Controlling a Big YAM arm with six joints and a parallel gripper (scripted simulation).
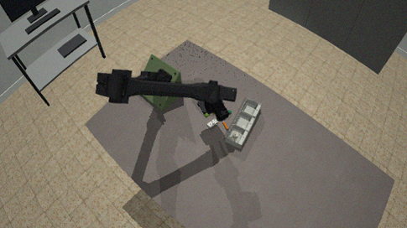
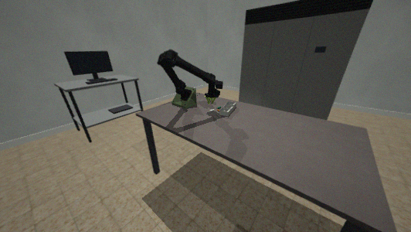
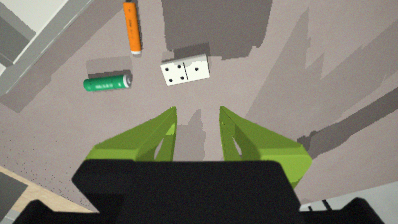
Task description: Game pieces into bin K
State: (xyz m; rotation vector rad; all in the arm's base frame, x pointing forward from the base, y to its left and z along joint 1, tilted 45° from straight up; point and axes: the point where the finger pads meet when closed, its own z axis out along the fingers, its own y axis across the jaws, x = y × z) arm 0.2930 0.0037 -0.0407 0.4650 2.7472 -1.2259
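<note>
My gripper is now 150 mm short of the white die, 20 mm to the right of it and 50 mm above it. Also, from my hand: orange cylinder: 70 mm ahead, 40 mm to the left, 70 mm below; then green cylinder: 30 mm ahead, 90 mm to the left, 70 mm below; then grey three-part bin: 130 mm ahead, 100 mm to the left, 50 mm below.
</note>
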